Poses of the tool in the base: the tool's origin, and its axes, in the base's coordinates. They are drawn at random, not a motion.
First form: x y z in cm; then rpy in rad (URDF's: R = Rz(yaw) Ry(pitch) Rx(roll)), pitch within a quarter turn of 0, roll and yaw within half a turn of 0.
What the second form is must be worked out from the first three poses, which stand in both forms.
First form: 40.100 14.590 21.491 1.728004 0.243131 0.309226
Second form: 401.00 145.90 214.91 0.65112 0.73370 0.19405 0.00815
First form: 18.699 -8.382 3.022 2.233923 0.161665 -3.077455
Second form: 186.99 -83.82 30.22 0.05852 -0.06410 0.89424 0.43909
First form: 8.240 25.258 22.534 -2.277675 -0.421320 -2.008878
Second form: 82.40 252.58 225.34 0.05942 -0.55038 0.70244 -0.44737
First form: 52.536 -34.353 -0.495 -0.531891 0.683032 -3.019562
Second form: 525.36 -343.53 -4.95 0.14330 0.30744 0.26689 -0.90206
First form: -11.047 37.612 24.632 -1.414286 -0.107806 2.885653
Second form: -110.47 376.12 246.32 0.13159 -0.04217 -0.64864 0.74844
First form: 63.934 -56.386 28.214 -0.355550 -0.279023 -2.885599
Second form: 639.34 -563.86 282.14 0.10003 -0.15810 0.15622 -0.96984
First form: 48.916 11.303 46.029 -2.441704 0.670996 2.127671
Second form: 489.16 113.03 460.29 0.11321 0.52935 0.72065 -0.43318
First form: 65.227 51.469 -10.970 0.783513 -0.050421 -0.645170
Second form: 652.27 514.69 -109.70 0.87934 0.35462 -0.14310 -0.28378
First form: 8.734 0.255 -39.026 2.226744 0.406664 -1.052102
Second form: 87.34 2.55 -390.26 0.28309 0.80469 -0.36410 -0.37387
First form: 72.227 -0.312 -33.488 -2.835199 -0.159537 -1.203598
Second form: 722.27 -3.12 -334.88 0.08081 -0.81896 0.54769 -0.15103
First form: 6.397 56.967 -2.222 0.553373 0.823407 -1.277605
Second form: 63.97 569.67 -22.22 0.64257 0.43050 0.15978 -0.61339
